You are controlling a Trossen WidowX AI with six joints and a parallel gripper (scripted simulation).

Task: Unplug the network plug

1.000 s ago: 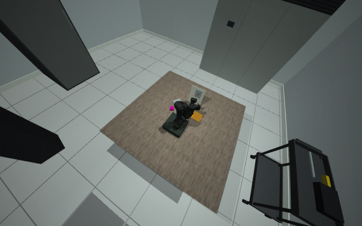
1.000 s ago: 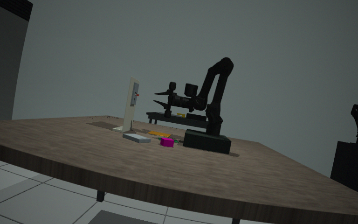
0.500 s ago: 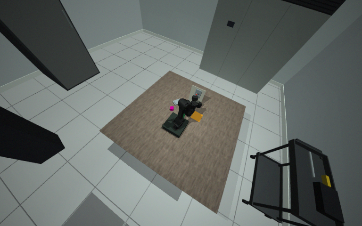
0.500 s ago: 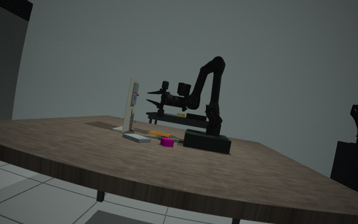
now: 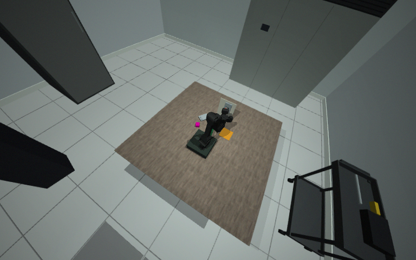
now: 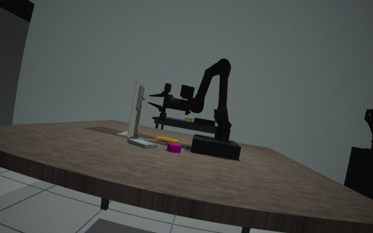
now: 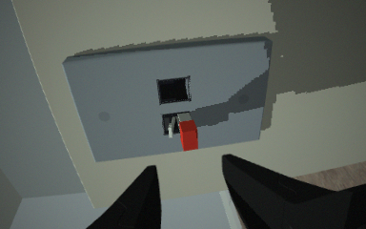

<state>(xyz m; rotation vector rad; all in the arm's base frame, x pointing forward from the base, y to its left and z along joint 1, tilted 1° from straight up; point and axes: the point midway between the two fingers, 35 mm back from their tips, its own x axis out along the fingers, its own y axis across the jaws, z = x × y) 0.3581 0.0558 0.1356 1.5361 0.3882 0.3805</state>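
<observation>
My gripper tip is now 40 mm short of the network plug and 10 mm to the right of it. Also, from my gripper tip: green piece 200 mm below, 180 mm behind, 10 mm to the left; then orange marked square 200 mm below, 140 mm to the right, 80 mm behind; then upright panel 70 mm below, 60 mm ahead, 10 mm to the left.
</observation>
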